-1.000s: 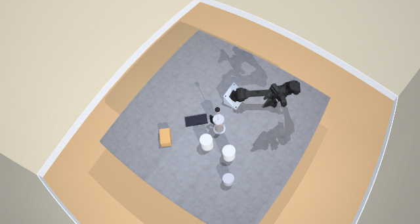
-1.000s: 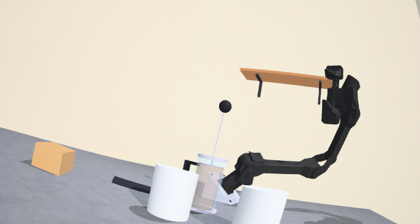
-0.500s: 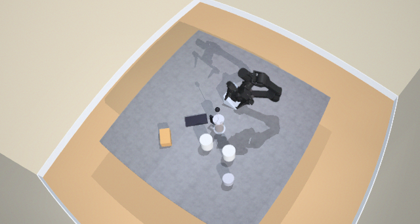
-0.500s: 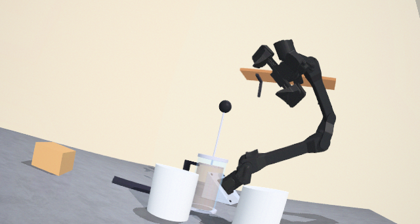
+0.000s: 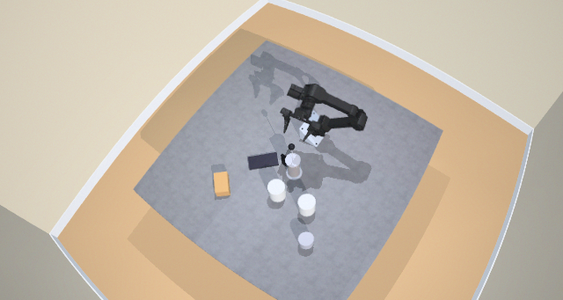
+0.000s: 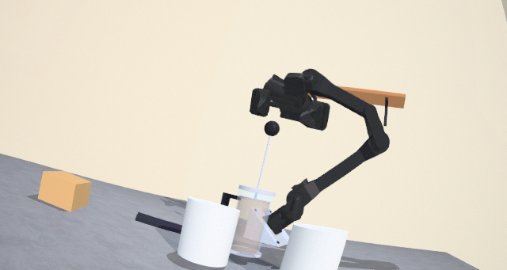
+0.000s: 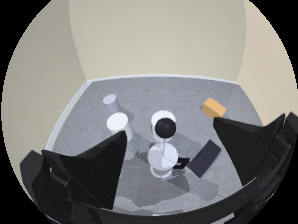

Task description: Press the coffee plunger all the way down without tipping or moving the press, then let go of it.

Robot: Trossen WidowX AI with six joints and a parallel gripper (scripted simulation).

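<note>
Now: gripper tip 170 mm above the glass coffee press, 20 mm short of it and 10 mm to the left of it.
</note>
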